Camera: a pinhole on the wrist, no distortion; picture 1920 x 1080 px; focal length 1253.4 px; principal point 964.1 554.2 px. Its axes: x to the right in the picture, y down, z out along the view. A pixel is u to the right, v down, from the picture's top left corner.
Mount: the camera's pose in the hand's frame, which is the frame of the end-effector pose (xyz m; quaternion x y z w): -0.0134 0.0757 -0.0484 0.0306 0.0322 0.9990 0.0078
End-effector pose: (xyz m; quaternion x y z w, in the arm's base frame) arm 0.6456 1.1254 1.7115 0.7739 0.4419 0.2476 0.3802
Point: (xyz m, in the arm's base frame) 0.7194 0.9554 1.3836
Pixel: outside the picture
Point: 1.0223 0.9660 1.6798
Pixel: 873 212
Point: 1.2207 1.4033 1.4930
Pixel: outside the picture
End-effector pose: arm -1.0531 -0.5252 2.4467 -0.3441 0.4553 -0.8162 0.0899
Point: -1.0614 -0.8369 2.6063
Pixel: 108 718
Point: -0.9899 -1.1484 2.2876
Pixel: outside the picture
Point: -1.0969 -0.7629 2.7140
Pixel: outside the picture
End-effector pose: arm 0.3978 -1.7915 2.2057 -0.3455 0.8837 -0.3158 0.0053
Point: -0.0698 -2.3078 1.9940
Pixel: outside the picture
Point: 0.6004 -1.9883 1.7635
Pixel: 1298 781
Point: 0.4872 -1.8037 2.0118
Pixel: 1533 802
